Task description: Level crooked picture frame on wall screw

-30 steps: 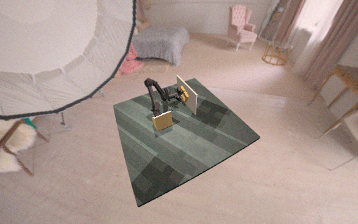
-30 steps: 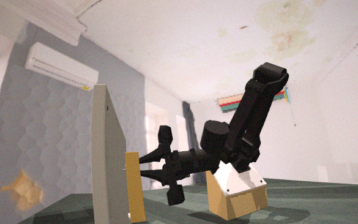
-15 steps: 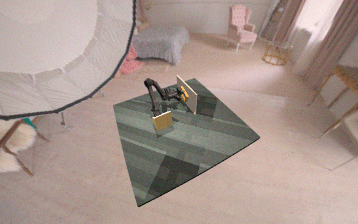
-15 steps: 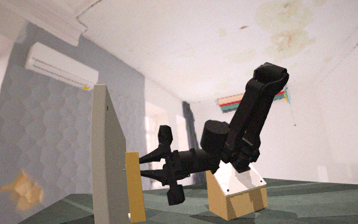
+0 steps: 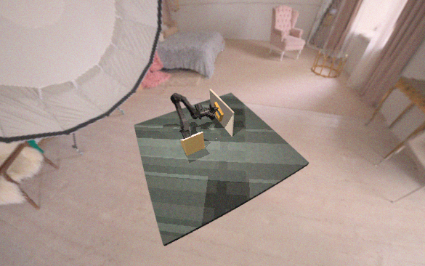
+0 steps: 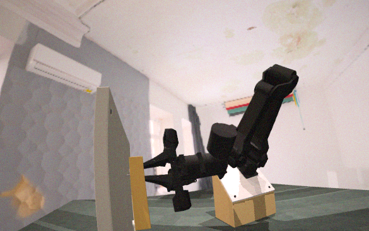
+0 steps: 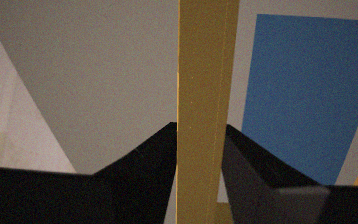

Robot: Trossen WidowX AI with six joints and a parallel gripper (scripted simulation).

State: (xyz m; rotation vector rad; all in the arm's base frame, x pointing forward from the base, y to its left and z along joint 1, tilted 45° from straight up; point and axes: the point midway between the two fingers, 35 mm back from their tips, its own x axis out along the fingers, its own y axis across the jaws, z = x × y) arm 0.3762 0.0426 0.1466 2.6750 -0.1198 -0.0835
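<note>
My gripper tip is 50 mm above the picture frame, 10 mm to the right of it and 10 mm short of it. Also, from my gripper tip: wall panel: 60 mm below, 20 mm ahead, 10 mm to the left.
</note>
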